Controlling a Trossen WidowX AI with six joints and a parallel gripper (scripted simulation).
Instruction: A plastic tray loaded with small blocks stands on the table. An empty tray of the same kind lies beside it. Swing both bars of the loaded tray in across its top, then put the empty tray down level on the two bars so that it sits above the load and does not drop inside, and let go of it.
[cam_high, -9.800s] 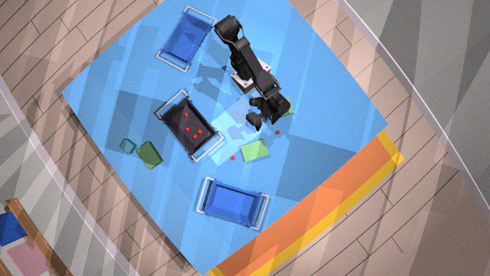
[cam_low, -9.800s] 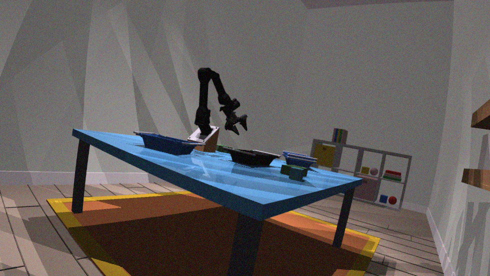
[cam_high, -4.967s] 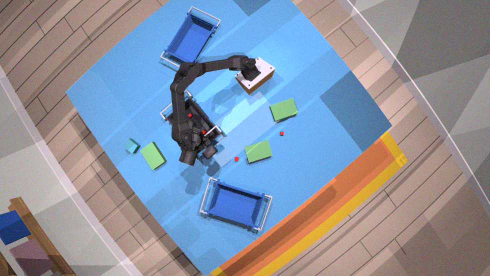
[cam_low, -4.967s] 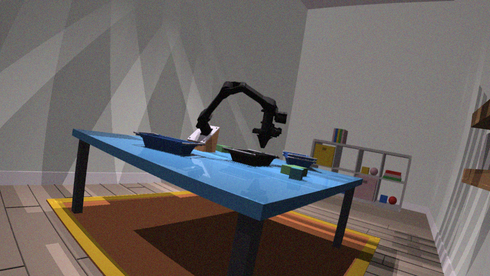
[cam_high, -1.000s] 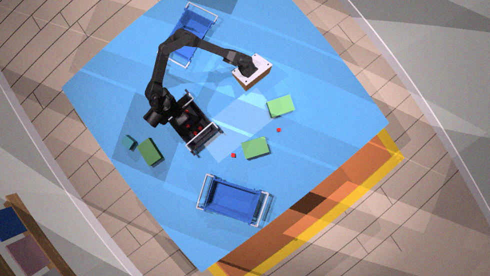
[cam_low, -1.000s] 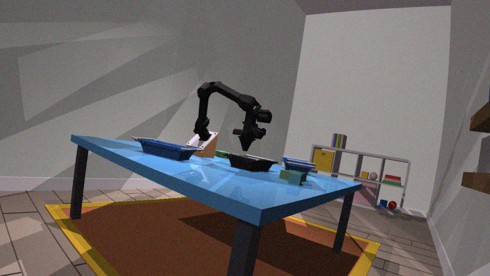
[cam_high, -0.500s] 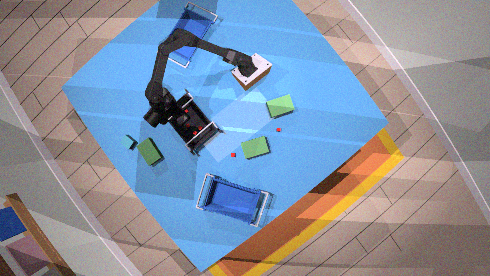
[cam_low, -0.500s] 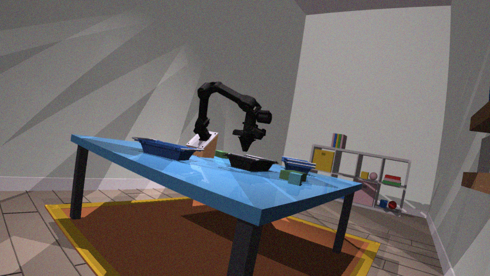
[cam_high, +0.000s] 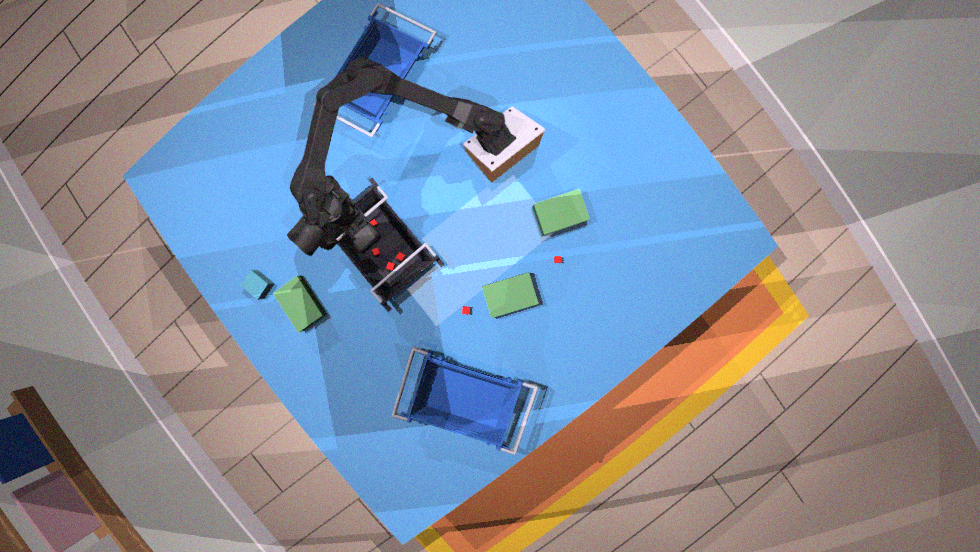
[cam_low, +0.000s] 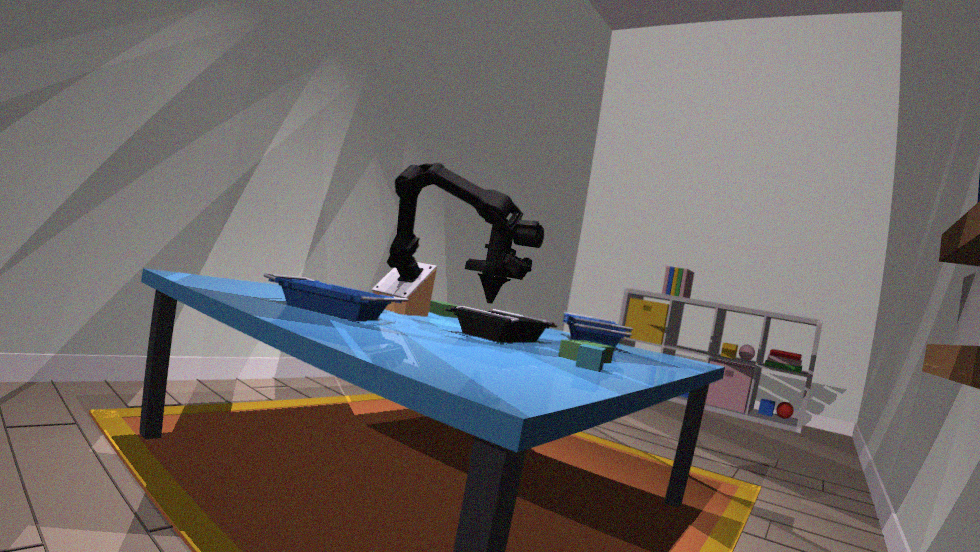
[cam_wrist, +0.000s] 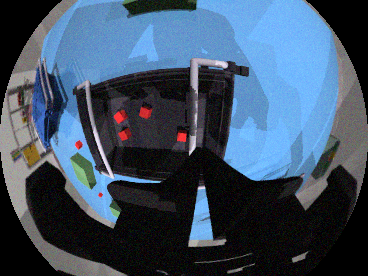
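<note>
The blue plastic tray is 28 cm behind my gripper tip, 26 cm to the right of it and 4 cm below it. Also, from my gripper tip: teal cube (32 cm ahead, 7 cm to the right, 7 cm below).
</note>
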